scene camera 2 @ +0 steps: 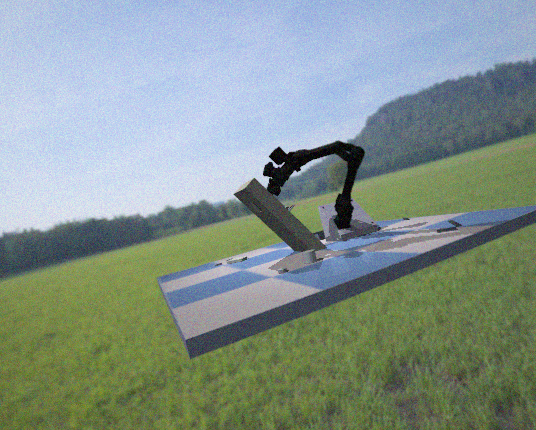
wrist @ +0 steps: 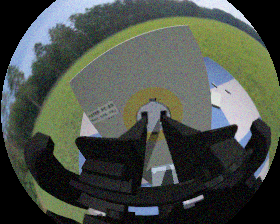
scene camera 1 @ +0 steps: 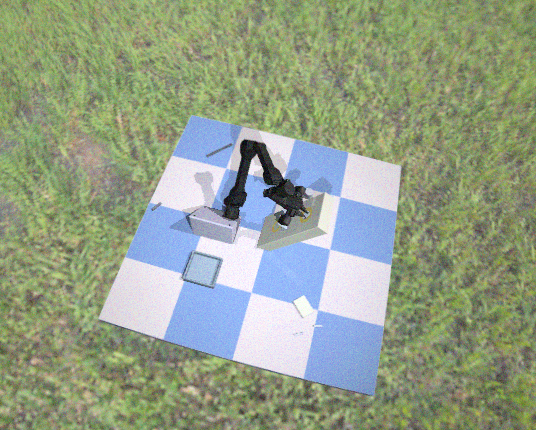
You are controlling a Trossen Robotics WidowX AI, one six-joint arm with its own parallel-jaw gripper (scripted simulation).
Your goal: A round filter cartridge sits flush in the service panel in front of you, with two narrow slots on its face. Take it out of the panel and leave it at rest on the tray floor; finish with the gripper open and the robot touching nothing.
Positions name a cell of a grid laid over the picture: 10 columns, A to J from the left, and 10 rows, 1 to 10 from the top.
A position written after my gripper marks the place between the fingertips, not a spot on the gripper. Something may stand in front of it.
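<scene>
From the wrist camera I can see my gripper (wrist: F6), and there's a service panel (wrist: F3) showing as well.
</scene>
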